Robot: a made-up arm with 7 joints. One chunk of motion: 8 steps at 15 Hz.
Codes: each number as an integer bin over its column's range. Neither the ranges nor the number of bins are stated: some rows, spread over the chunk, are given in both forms.
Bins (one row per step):
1: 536 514 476 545 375 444
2: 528 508 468 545 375 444
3: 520 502 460 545 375 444
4: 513 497 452 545 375 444
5: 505 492 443 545 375 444
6: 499 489 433 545 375 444
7: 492 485 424 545 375 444
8: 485 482 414 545 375 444
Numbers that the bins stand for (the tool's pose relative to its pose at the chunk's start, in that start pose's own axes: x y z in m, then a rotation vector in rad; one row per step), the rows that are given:
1: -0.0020 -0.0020 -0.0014 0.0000 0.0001 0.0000
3: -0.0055 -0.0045 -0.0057 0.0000 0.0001 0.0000
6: -0.0101 -0.0072 -0.0130 0.0000 0.0001 0.0000
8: -0.0132 -0.0087 -0.0181 0.0000 0.0001 0.0000
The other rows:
2: -0.0037 -0.0032 -0.0035 0.0000 0.0001 0.0000
4: -0.0070 -0.0055 -0.0078 0.0000 0.0001 0.0000
5: -0.0088 -0.0066 -0.0103 0.0000 0.0001 0.0000
7: -0.0117 -0.0080 -0.0154 0.0000 0.0001 0.0000

